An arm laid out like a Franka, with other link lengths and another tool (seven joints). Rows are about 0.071 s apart.
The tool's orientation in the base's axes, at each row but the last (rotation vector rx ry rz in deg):
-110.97 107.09 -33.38
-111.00 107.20 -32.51
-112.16 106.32 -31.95
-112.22 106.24 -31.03
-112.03 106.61 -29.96
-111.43 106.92 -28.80
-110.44 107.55 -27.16
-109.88 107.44 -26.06
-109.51 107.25 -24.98
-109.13 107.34 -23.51
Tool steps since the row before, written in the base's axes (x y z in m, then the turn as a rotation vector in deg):
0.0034 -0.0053 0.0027 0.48 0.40 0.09
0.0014 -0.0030 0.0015 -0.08 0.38 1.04
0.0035 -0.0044 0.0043 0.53 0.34 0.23
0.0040 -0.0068 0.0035 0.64 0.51 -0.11
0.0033 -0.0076 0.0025 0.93 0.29 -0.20
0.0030 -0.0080 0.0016 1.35 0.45 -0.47
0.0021 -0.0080 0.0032 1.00 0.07 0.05
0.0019 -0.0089 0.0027 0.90 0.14 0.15
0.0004 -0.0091 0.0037 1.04 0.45 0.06
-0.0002 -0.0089 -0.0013 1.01 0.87 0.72
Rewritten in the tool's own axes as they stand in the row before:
0.0055 -0.0041 -0.0004 -0.38 -0.47 0.18
0.0031 -0.0019 -0.0005 -0.36 -0.50 -0.92
0.0047 -0.0050 -0.0018 -0.31 -0.59 0.09
0.0070 -0.0049 -0.0010 -0.48 -0.51 0.44
0.0078 -0.0038 -0.0006 -0.24 -0.70 0.66
0.0081 -0.0031 -0.0001 -0.38 -0.93 1.11
0.0079 -0.0033 -0.0021 -0.03 -0.89 0.47
0.0088 -0.0030 -0.0020 -0.11 -0.85 0.34
0.0088 -0.0022 -0.0037 -0.41 -0.93 0.51
0.0090 0.0007 0.0001 -0.89 -1.23 -0.03

